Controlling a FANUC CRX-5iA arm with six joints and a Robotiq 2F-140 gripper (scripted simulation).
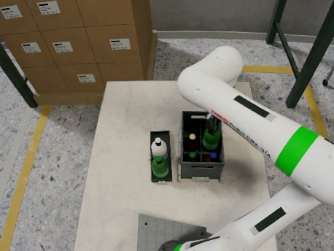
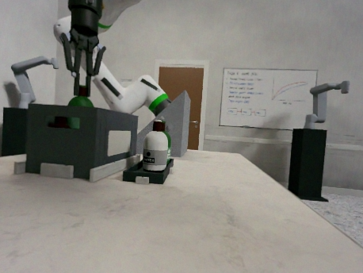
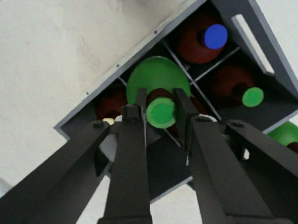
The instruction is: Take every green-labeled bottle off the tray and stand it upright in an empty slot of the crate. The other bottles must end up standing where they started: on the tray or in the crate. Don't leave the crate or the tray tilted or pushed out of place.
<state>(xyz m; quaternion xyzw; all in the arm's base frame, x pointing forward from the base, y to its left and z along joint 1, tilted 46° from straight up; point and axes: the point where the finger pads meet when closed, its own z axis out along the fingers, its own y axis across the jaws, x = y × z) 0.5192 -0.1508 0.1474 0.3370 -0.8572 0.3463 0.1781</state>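
Now: the dark crate 17 cm below my hand, 4 cm to the left of it and 1 cm ahead of it. From my hand the other things lie so: white-labeled bottle: 24 cm to the left, 17 cm below, 1 cm ahead; then dark tray: 24 cm to the left, 24 cm below, 1 cm ahead.
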